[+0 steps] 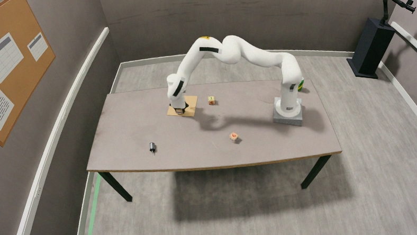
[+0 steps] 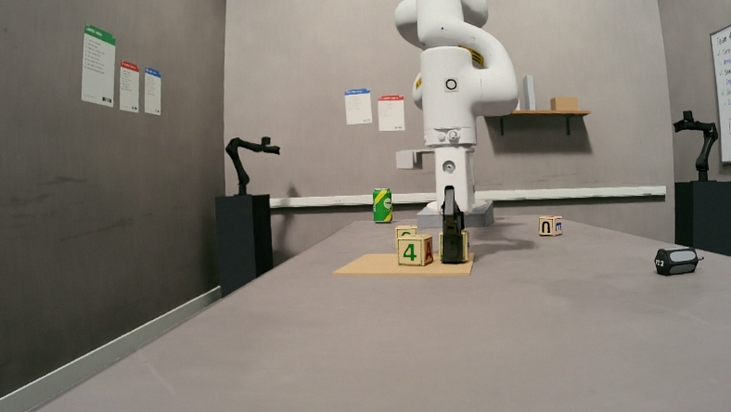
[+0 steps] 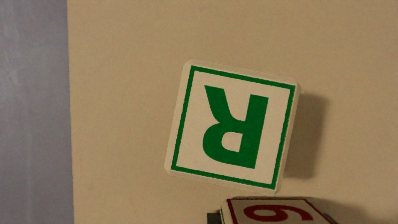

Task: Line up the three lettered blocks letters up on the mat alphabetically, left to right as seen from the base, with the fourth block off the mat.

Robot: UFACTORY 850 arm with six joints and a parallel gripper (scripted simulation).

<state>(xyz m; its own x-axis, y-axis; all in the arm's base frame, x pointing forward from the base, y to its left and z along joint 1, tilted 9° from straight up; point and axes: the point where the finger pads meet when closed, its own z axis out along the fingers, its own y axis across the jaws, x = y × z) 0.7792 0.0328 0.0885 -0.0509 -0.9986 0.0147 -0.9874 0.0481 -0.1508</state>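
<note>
Right now my hand is 7 cm to the left of the tan mat and 3 cm above it. Also, from my hand: green can 92 cm behind, 30 cm to the right, 3 cm above; black device 14 cm ahead, 33 cm to the left, 1 cm below.
</note>
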